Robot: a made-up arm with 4 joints. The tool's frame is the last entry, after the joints.
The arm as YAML. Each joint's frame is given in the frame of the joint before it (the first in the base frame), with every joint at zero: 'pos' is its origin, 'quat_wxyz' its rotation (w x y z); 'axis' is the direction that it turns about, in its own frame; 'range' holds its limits. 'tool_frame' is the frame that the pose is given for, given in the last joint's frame.
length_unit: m
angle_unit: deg
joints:
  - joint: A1
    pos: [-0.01, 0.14, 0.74]
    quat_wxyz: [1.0, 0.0, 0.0, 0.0]
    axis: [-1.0, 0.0, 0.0]
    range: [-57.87, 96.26]
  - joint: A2
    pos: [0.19, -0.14, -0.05]
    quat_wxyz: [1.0, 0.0, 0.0, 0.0]
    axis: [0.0, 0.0, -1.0]
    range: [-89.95, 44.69]
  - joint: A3
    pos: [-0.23, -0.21, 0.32]
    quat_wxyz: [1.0, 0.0, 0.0, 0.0]
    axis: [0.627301, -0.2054, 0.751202]
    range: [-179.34, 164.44]
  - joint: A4
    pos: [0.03, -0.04, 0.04]
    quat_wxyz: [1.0, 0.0, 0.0, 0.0]
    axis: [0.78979, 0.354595, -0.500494]
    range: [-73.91, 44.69]
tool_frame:
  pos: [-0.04, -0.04, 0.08]
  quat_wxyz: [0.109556, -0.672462, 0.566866, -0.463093]
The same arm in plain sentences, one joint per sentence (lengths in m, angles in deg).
The arm has four revolute joints in a row. What follows holds with every joint at zero, and every direction is one of the base frame's.
The first joint is mounted 0.01 m along -x and 0.14 m along +y and 0.74 m along +z from the base frame's origin and rotates about -x, from -57.87 to 96.26 deg.
The second joint is mounted 0.19 m along +x and 0.14 m along -y and 0.05 m along -z from the first joint and rotates about -z, from -89.95 to 44.69 deg.
The third joint is mounted 0.23 m along -x and 0.21 m along -y and 0.32 m along +z from the second joint and rotates about the direction (0.627301, -0.2054, 0.751202), from -179.34 to 164.44 deg.
The fourth joint is mounted 0.03 m along +x and 0.04 m along -y and 0.04 m along +z from the third joint and rotates about the direction (0.78979, 0.354595, -0.500494), from -73.91 to 44.69 deg.
The tool frame, which is the frame that the pose is given for, is mounted 0.04 m along -x and 0.04 m along -y and 0.08 m along +z from the fourth joint; its axes are the base frame's turned by roll -129.13, pitch -29.91 and yaw -94.74 deg (as in URDF: about the fixed x, then y, then z).

